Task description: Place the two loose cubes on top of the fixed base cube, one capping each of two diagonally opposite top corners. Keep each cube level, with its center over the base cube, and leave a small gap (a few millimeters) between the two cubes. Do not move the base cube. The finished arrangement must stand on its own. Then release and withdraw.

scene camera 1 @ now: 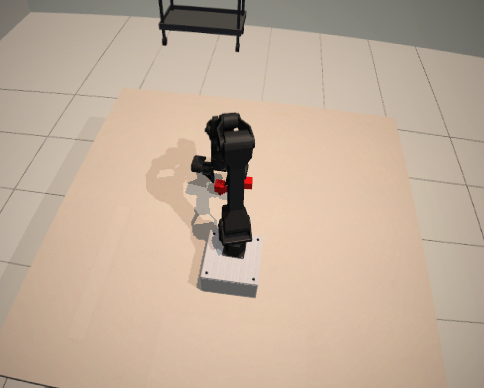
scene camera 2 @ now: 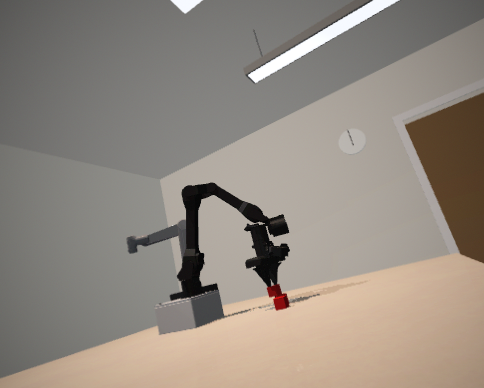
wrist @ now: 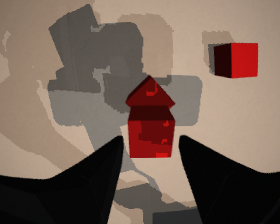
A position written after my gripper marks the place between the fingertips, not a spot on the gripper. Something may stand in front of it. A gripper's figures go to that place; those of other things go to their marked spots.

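A red base cube point(wrist: 148, 92) is 12 cm from the lens; my gripper point(wrist: 151, 141) is 10 cm from the lens.
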